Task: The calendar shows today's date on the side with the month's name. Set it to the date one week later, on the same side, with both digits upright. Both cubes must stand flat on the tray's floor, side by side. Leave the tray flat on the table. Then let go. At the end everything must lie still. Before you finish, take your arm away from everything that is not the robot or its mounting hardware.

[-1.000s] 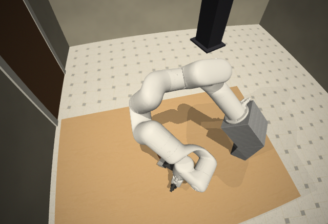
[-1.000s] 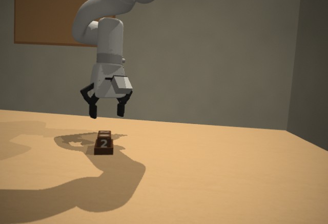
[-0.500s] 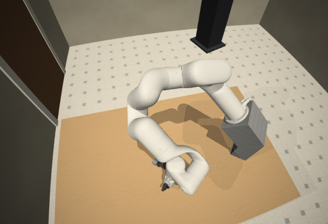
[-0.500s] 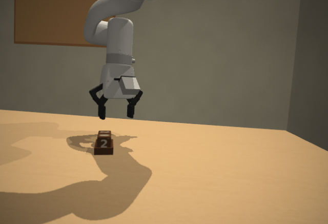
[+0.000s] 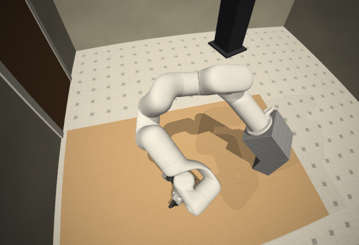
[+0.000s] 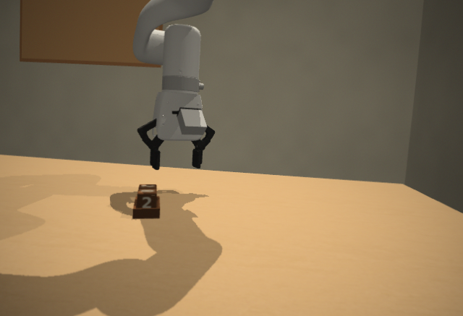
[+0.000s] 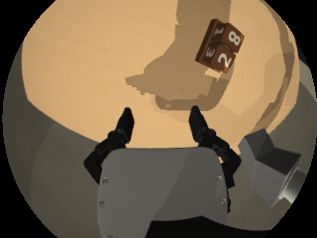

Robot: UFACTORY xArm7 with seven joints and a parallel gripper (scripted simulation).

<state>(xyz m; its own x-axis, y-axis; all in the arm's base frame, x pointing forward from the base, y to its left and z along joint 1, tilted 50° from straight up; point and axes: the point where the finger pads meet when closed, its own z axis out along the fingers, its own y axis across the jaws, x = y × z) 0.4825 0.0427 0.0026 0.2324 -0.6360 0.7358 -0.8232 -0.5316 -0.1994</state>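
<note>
Right now the brown tray is 60 mm behind my hand, 120 mm to the right of it and 60 mm below it.
</note>
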